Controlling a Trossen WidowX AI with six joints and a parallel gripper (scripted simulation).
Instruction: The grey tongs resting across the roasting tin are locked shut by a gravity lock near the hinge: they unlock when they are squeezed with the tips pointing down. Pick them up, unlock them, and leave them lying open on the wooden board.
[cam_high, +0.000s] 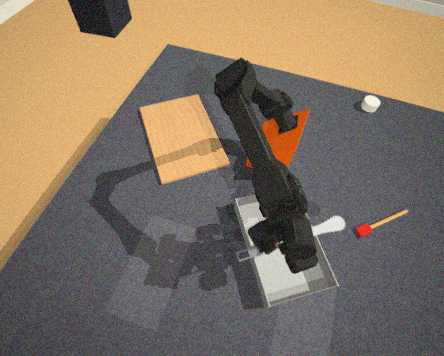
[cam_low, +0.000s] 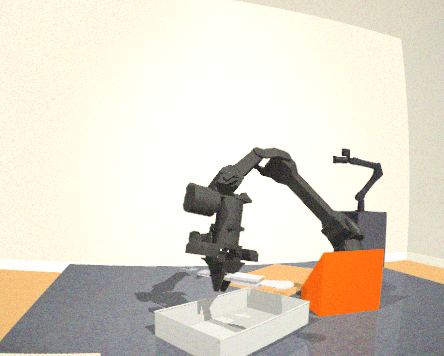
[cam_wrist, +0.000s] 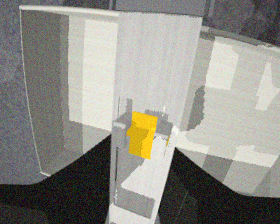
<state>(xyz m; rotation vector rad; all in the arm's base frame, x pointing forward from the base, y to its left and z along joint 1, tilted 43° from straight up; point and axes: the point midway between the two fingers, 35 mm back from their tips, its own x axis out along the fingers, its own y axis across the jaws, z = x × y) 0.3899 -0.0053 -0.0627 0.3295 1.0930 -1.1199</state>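
The roasting tin lies 7 cm below my gripper tip, 4 cm behind it and 1 cm to the left of it. Also, from my gripper tip: yellow lock piece (4 cm above, 3 cm to the right, 1 cm ahead); then wooden board (40 cm to the right, 35 cm behind, 9 cm below).
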